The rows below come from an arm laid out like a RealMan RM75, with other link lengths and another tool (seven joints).
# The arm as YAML. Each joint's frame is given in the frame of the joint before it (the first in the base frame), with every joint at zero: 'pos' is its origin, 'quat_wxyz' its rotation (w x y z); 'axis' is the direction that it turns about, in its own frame. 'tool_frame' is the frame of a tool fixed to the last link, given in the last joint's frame.
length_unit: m
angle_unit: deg
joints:
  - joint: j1
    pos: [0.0, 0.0, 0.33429]
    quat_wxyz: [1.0, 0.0, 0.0, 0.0]
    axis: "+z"
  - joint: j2
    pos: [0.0, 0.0, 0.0]
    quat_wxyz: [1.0, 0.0, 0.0, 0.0]
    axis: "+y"
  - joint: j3
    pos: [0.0, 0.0, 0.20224]
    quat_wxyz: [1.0, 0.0, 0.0, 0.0]
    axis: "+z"
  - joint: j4
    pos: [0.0, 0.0, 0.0]
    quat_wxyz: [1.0, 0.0, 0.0, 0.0]
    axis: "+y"
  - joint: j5
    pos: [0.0, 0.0, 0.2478]
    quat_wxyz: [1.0, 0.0, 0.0, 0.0]
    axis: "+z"
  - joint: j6
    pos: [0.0, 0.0, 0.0]
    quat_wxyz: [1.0, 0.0, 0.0, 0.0]
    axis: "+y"
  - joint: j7
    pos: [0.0, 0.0, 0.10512]
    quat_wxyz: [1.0, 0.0, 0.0, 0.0]
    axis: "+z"
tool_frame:
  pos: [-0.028, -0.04, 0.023]
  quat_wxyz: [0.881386, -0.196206, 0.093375, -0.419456]
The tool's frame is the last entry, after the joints.
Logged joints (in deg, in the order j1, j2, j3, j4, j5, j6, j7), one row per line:
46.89 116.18 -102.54 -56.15 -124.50 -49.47 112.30
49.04 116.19 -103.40 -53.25 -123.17 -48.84 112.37
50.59 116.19 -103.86 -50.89 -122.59 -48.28 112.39
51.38 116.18 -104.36 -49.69 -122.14 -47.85 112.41
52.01 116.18 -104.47 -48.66 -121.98 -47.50 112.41
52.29 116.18 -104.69 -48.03 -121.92 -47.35 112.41
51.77 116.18 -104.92 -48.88 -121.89 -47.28 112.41
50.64 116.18 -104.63 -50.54 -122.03 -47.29 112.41
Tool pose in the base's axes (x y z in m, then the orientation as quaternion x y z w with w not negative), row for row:
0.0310 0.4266 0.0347 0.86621 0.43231 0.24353 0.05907
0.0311 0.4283 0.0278 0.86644 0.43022 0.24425 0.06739
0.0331 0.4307 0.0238 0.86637 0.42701 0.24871 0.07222
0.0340 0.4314 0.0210 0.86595 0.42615 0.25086 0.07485
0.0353 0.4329 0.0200 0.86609 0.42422 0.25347 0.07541
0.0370 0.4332 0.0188 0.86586 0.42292 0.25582 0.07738
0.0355 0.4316 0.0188 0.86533 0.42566 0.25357 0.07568
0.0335 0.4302 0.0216 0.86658 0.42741 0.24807 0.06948
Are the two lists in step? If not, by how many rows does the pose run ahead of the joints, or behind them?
They are in step.
